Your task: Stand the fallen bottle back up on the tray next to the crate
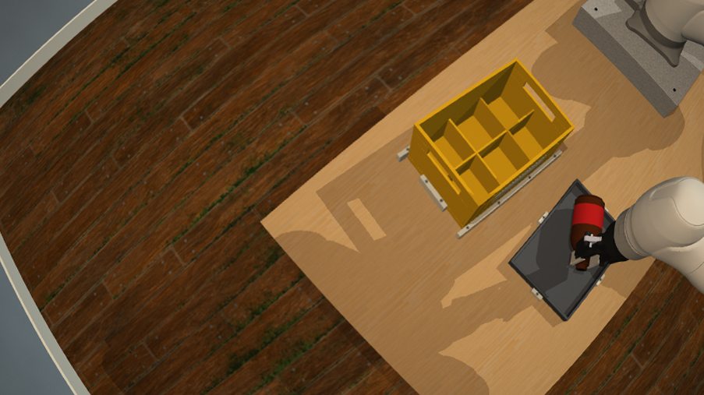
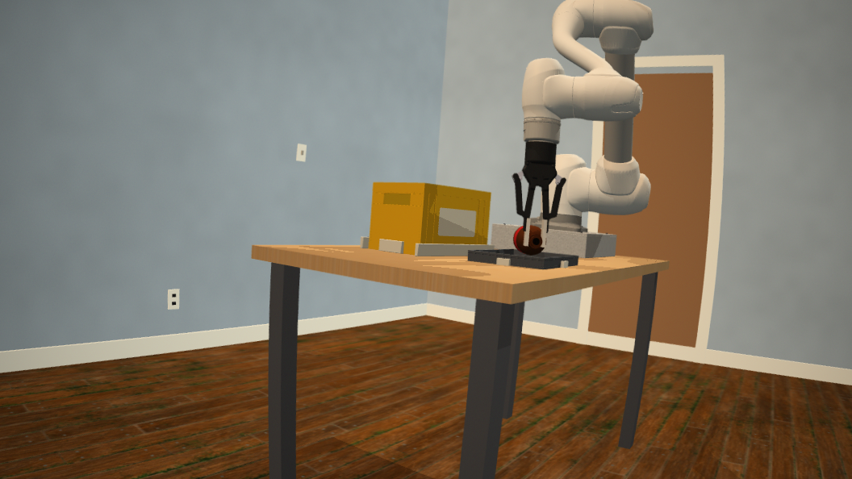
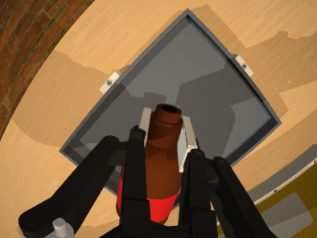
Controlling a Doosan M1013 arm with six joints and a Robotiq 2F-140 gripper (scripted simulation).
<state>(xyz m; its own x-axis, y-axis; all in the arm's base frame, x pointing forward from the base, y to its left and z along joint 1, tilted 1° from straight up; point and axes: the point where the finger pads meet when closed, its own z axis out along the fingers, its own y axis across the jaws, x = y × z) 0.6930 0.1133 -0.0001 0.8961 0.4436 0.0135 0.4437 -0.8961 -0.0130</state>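
The bottle lies 5 cm behind my hand, 2 cm to the right of it and 2 cm below it. Round my hand: yellow crate: 31 cm to the right, 5 cm behind, 1 cm above; dark grey tray: 6 cm below, 2 cm to the right, 2 cm behind.
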